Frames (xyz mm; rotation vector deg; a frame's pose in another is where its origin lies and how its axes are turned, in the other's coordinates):
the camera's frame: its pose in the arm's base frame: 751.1 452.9 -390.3 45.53 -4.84 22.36
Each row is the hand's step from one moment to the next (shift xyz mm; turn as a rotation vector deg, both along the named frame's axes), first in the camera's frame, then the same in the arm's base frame.
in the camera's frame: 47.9 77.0 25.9 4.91 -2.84 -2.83
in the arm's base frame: 17.5 45.2 80.9 5.40 1.73 -2.84
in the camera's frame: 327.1 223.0 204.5 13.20 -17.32 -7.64
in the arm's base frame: 234.3 97.4 366.3 18.12 -1.46 -14.22
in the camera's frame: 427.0 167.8 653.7 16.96 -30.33 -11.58
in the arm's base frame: 379.3 -225.4 665.7 26.16 -5.75 -24.99
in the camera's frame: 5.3 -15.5 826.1 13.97 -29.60 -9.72
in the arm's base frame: 69.6 -594.2 569.9 23.25 -7.53 -23.84
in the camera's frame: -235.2 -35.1 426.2 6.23 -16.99 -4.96
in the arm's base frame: -174.2 -397.3 223.6 11.74 -5.31 -13.64
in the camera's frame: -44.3 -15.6 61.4 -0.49 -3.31 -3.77
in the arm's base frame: -30.8 -67.1 22.8 0.51 0.43 -5.00
